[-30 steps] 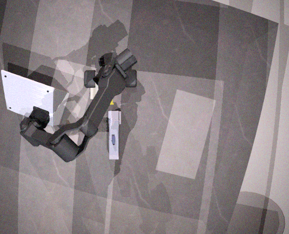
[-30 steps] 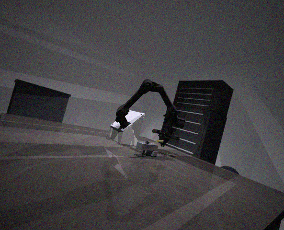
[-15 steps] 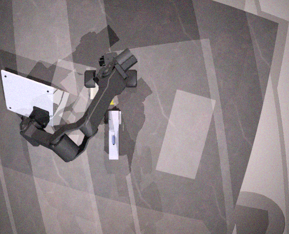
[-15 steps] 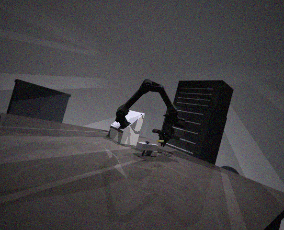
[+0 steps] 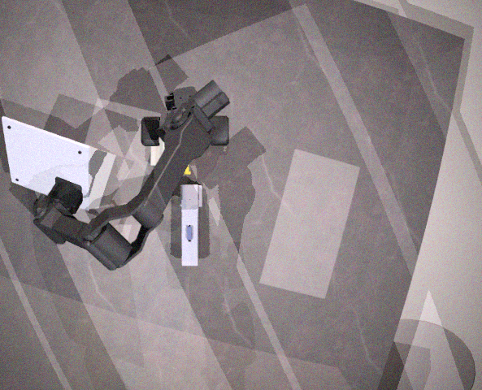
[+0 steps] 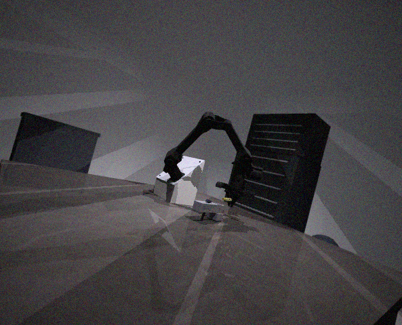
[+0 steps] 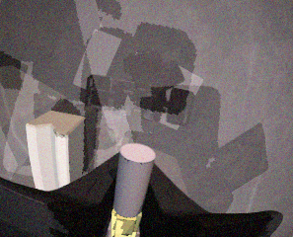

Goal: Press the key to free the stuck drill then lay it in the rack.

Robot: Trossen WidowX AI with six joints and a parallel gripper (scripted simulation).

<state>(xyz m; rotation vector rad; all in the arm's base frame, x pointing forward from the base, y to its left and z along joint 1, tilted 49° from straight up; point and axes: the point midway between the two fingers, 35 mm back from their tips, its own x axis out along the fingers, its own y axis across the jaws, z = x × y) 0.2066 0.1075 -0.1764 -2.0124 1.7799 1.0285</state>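
My gripper tip is 40 mm to the left of the drill, 30 mm below it and 10 mm short of it. From my gripper tip the other things lie so: blue-grey key (210 mm to the right, 80 mm ahead); then beige rack (50 mm to the right, 50 mm behind, 40 mm below).
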